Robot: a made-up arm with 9 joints.
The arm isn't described. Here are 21 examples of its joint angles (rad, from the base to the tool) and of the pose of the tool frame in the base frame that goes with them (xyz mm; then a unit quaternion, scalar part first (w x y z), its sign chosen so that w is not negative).
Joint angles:
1: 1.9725 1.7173 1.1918 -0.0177 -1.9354 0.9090 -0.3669 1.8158 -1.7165
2: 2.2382 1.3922 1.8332 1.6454 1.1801 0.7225 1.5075 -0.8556 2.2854
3: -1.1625 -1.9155 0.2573 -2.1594 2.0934 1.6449 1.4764 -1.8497 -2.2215
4: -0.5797 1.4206 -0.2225 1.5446 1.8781 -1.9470 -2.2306 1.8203 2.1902
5: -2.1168 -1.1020 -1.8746 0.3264 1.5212 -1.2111 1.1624 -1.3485 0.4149
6: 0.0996 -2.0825 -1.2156 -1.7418 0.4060 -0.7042 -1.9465 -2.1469 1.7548
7: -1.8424 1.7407 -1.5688 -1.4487 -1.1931 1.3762 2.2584 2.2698 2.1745
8: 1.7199 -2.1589 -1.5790 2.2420 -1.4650 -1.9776 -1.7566 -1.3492 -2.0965
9: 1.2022 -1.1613 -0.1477 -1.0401 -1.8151 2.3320 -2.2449 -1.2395 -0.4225
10: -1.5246 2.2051 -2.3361 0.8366 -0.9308 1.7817 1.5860 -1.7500 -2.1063
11: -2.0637 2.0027 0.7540 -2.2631 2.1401 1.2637 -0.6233 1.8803 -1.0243
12: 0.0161 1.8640 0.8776 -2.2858 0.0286 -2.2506 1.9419 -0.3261 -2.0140
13: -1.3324 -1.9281 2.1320 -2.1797 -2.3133 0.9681 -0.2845 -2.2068 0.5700
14: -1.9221 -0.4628 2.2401 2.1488 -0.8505 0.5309 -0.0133 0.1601 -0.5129
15: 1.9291 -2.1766 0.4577 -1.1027 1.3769 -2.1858 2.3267 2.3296 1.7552
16: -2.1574 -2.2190 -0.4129 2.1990 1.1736 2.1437 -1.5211 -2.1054 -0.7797
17: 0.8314 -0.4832 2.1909 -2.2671 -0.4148 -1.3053 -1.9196 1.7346 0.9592
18: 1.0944 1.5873 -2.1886 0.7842 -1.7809 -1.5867 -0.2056 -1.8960 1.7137
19: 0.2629 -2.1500 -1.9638 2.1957 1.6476 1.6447 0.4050 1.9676 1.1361
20: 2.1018 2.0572 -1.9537 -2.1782 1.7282 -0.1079 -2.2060 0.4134 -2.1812
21: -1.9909 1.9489 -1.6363 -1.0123 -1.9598 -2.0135 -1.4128 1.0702 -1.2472
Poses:
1: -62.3 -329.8 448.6 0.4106 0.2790 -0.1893 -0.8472
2: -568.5 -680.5 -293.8 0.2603 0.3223 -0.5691 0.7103
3: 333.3 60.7 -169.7 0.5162 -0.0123 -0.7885 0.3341
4: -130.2 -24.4 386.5 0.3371 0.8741 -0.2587 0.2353
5: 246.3 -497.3 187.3 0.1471 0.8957 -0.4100 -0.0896
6: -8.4 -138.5 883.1 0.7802 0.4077 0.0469 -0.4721
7: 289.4 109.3 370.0 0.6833 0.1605 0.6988 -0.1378
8: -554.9 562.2 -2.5 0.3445 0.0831 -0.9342 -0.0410
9: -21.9 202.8 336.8 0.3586 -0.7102 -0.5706 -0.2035
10: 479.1 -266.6 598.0 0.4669 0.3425 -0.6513 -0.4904
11: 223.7 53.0 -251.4 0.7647 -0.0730 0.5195 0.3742
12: -183.6 165.8 900.4 0.7126 0.1703 -0.6792 0.0438
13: 476.0 124.2 556.1 0.5780 0.7867 -0.0278 -0.2149
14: -127.5 -190.9 -123.4 0.5960 -0.6925 -0.0803 0.3985
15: -333.8 40.0 165.3 0.2465 -0.7749 0.5687 -0.1241
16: 204.7 -294.5 620.5 0.7019 0.5104 -0.3627 -0.3396
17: -141.8 -368.9 216.2 0.6692 0.5829 0.1561 -0.4336
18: 122.1 -763.1 -161.1 0.2311 0.7930 0.4580 -0.3287
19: -573.5 150.5 490.9 0.3372 -0.3347 0.1678 0.8638
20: 125.4 -60.2 -591.9 0.8305 -0.4164 0.3586 -0.0910
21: -62.1 21.7 399.3 0.0908 -0.4754 -0.0578 0.8732
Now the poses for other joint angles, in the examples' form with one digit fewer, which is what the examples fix.
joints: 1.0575 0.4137 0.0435 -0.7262 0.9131 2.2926 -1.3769 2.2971 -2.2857
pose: -316 82 288 0.301 -0.319 0.811 -0.387
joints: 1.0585 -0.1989 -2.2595 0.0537 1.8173 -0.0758 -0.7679 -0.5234 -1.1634
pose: 61 190 42 0.374 0.436 0.731 0.368
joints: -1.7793 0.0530 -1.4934 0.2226 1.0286 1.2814 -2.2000 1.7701 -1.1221
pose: 359 -334 557 0.225 -0.385 0.297 -0.844
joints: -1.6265 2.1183 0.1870 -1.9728 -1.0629 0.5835 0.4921 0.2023 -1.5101
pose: 134 -50 -489 0.564 -0.348 -0.631 0.404
